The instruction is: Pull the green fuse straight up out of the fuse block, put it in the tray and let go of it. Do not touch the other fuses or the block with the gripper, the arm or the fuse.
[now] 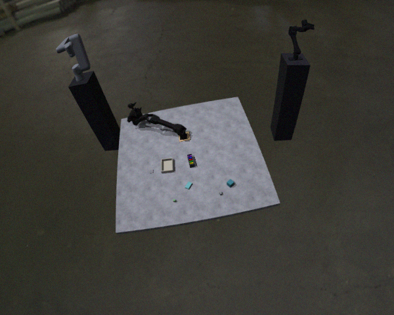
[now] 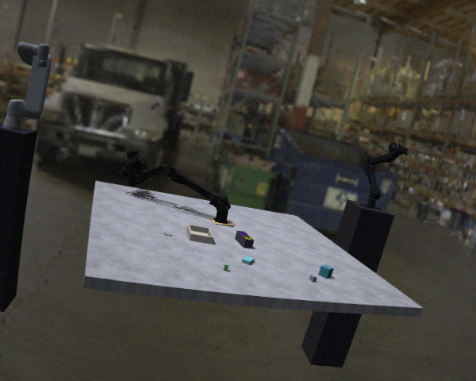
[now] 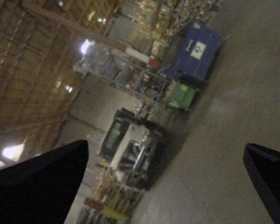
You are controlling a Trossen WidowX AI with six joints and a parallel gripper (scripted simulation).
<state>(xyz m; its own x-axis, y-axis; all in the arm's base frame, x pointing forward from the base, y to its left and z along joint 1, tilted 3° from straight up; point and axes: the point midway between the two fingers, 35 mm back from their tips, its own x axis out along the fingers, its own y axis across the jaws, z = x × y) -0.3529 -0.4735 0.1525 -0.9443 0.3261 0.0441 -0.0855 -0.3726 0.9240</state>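
My gripper tip is now 70 cm short of the green fuse, 55 cm to the right of it and 12 cm above it. The rest, counted from my gripper tip: blue fuse: 66 cm ahead, 54 cm to the left, 12 cm below; then beige tray: 71 cm ahead, 34 cm to the left, 14 cm below; then purple fuse: 64 cm ahead, 54 cm to the left, 12 cm below.
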